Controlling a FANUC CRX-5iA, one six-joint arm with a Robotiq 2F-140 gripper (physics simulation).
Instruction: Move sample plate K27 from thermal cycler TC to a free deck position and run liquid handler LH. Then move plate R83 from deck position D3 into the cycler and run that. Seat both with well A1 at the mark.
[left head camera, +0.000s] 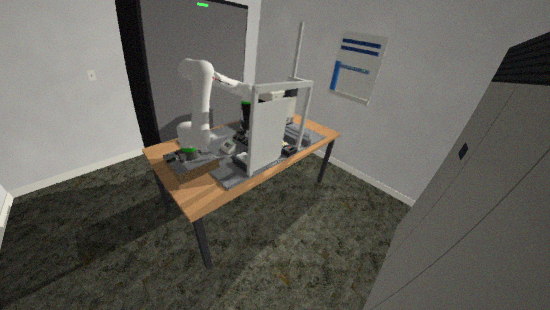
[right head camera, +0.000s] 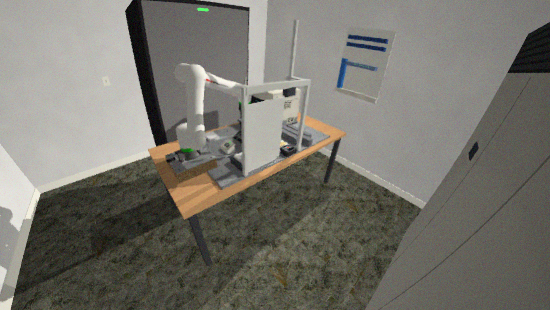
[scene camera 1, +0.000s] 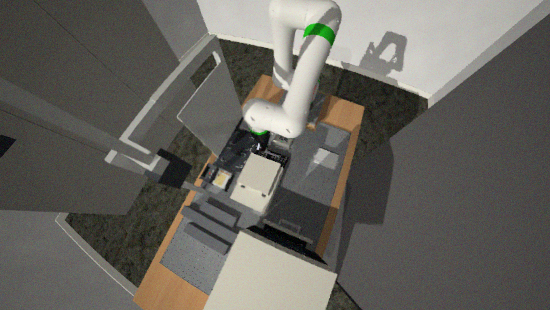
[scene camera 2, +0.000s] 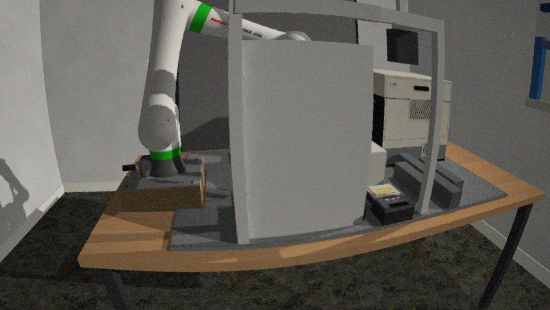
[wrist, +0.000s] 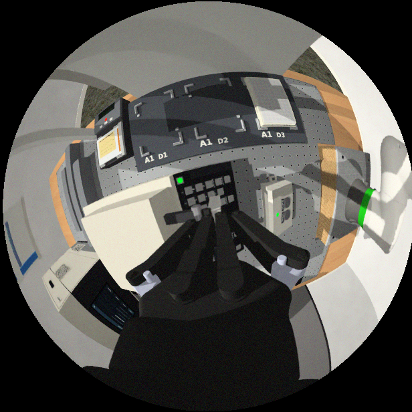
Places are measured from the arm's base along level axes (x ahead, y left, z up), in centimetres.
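Pixels of known places: gripper, between the fingertips: (left head camera: 246, 136); arm's base, origin of its link: (left head camera: 191, 154) (right head camera: 190, 154) (scene camera 2: 167, 170).
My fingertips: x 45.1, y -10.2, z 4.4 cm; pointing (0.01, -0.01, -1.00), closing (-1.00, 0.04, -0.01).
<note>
For each thing: its middle in the pictures, then the offset to it from my fingertips. "pt": a spot on its surface instead.
- cream box, a spot on its surface: (scene camera 1: 260, 172) pt dx +14.4, dy +4.1, dz +8.8 cm
- plate with a yellow area, middle of its body: (scene camera 2: 382, 190) (scene camera 1: 221, 179) dx +23.7, dy -20.0, dz -6.3 cm
- small black device, middle of its body: (scene camera 2: 387, 202) (scene camera 1: 217, 177) (right head camera: 284, 147) (left head camera: 284, 147) dx +23.5, dy -24.2, dz -8.4 cm
- tall cream-and-black instrument, middle of its body: (scene camera 2: 401, 113) (scene camera 1: 266, 288) (left head camera: 271, 105) (right head camera: 274, 105) dx +61.4, dy +26.0, dz +8.8 cm
My gripper (wrist: 216, 203) (scene camera 1: 259, 147) is shut and empty, its fingertips over the black keypad panel (wrist: 235, 172) beside the cream box (wrist: 125, 215) (scene camera 1: 260, 172). Contact with a key cannot be made out. In the wrist view, a pale plate (wrist: 272, 102) lies at D3 on the dark deck (wrist: 165, 150); the D1 and D2 corner brackets hold no plate. A plate with a yellow area (wrist: 109, 146) (scene camera 1: 221, 179) (scene camera 2: 384, 190) sits in a small black device (wrist: 123, 127) (scene camera 2: 391, 210) with a red light. Plate names and the TC and LH labels are not readable.
A white upright panel (scene camera 2: 305, 140) on a grey frame (scene camera 2: 437, 115) stands along the deck's side. A small box with a green light (wrist: 279, 207), grey rails (scene camera 2: 425, 182) and a tall cream-and-black instrument (wrist: 75, 280) (scene camera 2: 407, 112) stand around the cream box.
</note>
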